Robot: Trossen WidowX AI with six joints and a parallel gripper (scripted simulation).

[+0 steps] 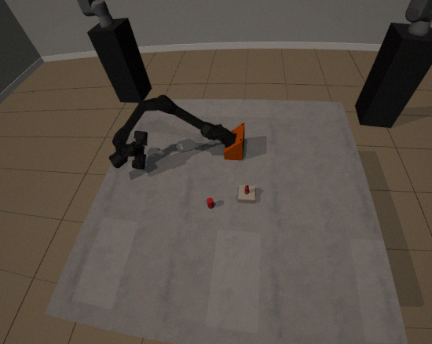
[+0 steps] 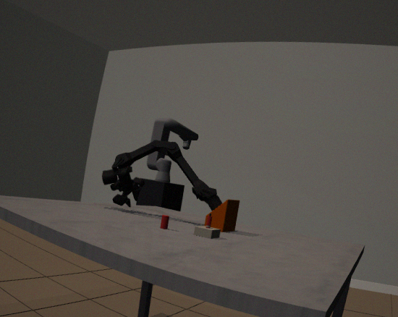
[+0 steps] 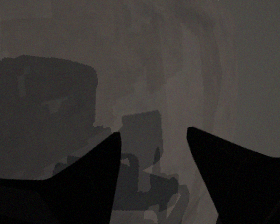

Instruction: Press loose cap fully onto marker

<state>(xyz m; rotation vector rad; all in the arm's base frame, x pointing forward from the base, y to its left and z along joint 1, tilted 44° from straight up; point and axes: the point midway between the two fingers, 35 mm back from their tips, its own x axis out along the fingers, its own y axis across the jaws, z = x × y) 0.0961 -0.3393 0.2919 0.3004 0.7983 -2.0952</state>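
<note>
Now: gripper tip 41 cm to the right of the red cap, 25 cm short of it and 1 cm above it. Round my gripper tip: holder block (56 cm to the left, 18 cm ahead, 2 cm below).
</note>
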